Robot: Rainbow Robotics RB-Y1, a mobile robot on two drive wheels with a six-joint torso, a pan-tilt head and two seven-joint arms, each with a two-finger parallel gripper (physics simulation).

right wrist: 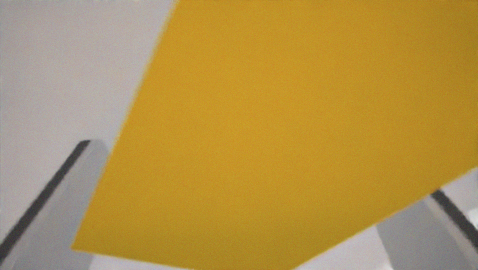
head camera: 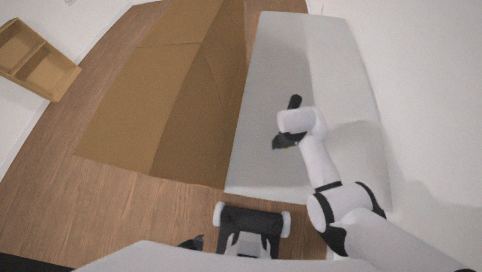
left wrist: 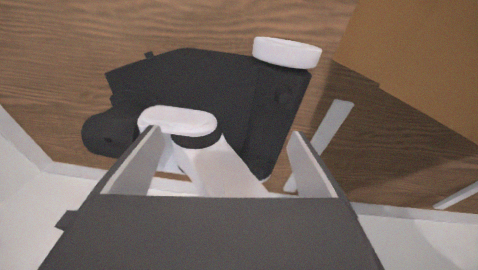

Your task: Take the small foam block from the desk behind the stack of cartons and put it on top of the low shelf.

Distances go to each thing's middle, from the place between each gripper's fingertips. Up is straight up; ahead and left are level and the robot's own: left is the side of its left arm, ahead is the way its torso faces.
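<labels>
My right hand is 4 cm short of the yellow foam block (right wrist: 249, 134) and 2 cm below it. Counted from my left hand, the yellow foam block is 56 cm ahead of it, 40 cm to the right of it and 22 cm above it. So, going by its middle, the yellow foam block is nearer to my right hand than to my left hand.
</labels>
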